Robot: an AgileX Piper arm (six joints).
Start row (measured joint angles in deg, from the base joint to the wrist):
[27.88, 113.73, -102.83, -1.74, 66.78, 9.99]
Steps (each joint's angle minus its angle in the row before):
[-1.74, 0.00, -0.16, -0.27, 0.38, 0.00]
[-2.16, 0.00, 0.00, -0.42, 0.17, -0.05]
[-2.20, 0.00, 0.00, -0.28, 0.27, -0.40]
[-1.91, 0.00, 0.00, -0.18, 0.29, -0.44]
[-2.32, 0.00, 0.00, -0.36, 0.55, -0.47]
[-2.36, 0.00, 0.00, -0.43, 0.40, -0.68]
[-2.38, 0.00, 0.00, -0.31, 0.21, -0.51]
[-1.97, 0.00, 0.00, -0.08, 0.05, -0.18]
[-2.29, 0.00, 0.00, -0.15, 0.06, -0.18]
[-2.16, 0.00, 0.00, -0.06, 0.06, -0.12]
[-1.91, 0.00, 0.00, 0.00, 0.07, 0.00]
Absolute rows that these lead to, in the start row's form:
[26.14, 113.73, -102.99, -2.01, 67.16, 9.99]
[23.98, 113.73, -102.99, -2.43, 67.33, 9.94]
[21.78, 113.73, -102.99, -2.71, 67.60, 9.54]
[19.87, 113.73, -102.99, -2.89, 67.89, 9.10]
[17.55, 113.73, -102.99, -3.25, 68.44, 8.63]
[15.19, 113.73, -102.99, -3.68, 68.84, 7.95]
[12.81, 113.73, -102.99, -3.99, 69.05, 7.44]
[10.84, 113.73, -102.99, -4.07, 69.10, 7.26]
[8.55, 113.73, -102.99, -4.22, 69.16, 7.08]
[6.39, 113.73, -102.99, -4.28, 69.22, 6.96]
[4.48, 113.73, -102.99, -4.28, 69.29, 6.96]

